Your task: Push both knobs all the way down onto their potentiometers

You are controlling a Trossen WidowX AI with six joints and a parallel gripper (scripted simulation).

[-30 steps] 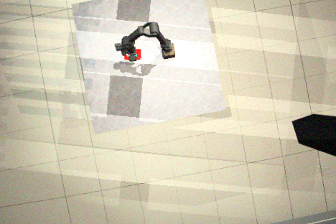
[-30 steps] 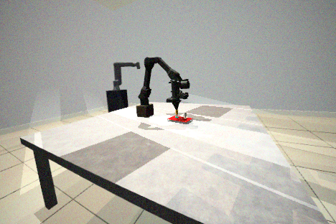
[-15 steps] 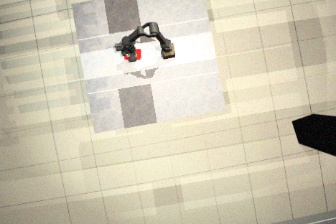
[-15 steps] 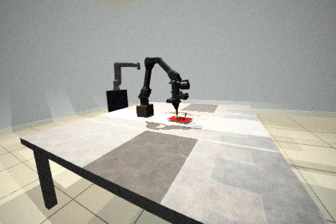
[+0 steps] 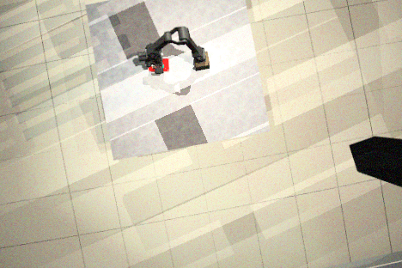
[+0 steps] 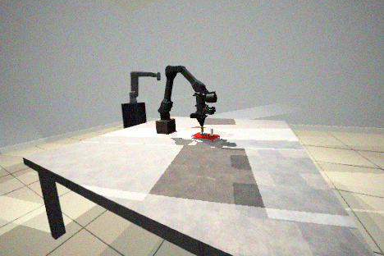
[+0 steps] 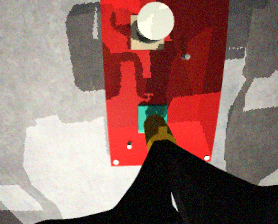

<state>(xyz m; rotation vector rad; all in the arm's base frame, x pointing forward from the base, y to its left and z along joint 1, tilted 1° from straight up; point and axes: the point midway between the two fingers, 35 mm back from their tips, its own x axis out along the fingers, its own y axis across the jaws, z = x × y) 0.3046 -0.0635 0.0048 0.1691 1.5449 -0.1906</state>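
Right now my gripper tip is 1 cm above the yellow-brown knob. Round my gripper tip: round grey knob (7 cm ahead, 2 cm to the right, 2 cm below).
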